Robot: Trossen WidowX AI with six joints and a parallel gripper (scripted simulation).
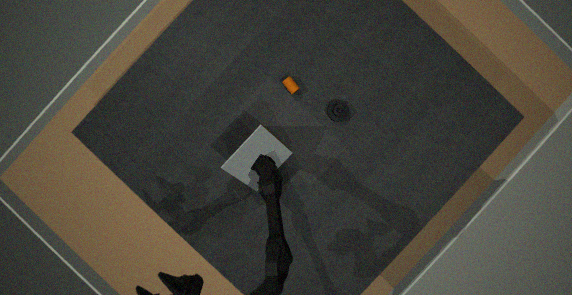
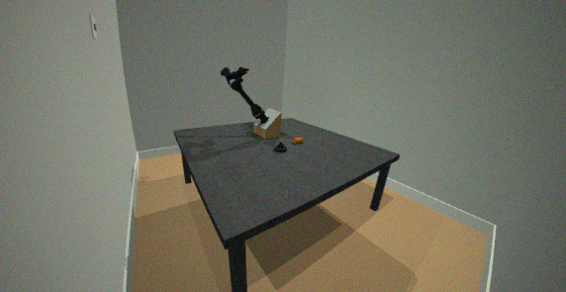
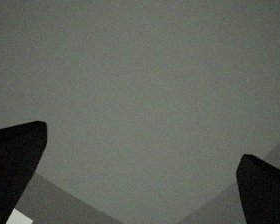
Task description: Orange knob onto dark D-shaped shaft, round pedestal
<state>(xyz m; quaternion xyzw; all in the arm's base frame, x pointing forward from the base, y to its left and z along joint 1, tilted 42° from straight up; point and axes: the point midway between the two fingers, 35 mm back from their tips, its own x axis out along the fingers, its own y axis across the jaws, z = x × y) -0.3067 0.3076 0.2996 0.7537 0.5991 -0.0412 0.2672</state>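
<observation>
Right now the orange knob is 66 cm ahead of my gripper tip, 50 cm below it and 2 cm to the left of it. Round my gripper tip: shaft (68 cm ahead, 49 cm below, 19 cm to the right).
</observation>
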